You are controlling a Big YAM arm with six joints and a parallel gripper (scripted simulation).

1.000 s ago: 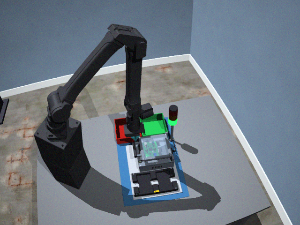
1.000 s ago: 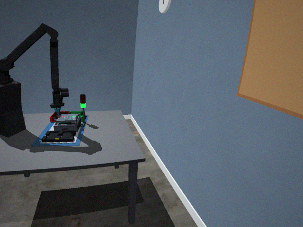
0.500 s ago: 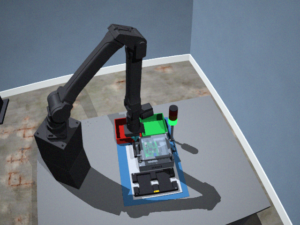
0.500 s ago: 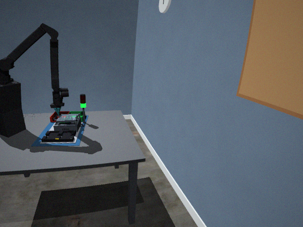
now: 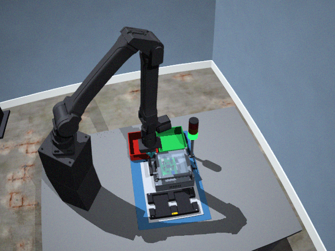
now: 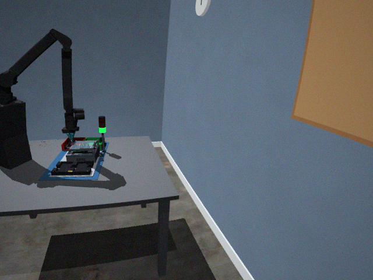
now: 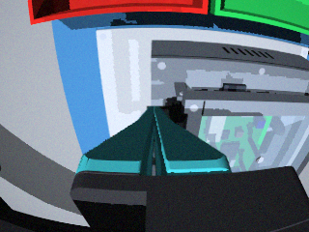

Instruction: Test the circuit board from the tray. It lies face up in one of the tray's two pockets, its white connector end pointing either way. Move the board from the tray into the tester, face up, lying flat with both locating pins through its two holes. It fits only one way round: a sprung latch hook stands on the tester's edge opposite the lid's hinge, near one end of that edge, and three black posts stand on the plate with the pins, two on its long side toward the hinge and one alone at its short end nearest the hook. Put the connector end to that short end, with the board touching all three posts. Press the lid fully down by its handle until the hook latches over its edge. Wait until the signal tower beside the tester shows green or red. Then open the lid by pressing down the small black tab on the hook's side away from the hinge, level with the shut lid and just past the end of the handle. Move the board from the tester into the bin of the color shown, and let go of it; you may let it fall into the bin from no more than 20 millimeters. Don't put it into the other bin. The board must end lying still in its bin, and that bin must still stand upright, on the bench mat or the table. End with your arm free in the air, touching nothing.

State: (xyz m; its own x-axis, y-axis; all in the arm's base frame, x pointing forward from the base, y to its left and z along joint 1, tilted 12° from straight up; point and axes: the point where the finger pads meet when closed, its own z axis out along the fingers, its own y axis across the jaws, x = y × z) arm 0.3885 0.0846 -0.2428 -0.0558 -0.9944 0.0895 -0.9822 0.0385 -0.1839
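The black latch hook lies 10 mm ahead of my hand and 10 mm below it. From my hand the other things lie so: red bin (20 mm behind, 140 mm to the left, 80 mm below); green circuit board (70 mm ahead, 60 mm to the right, 30 mm below); clear lid (70 mm ahead, 60 mm to the right, 10 mm below).
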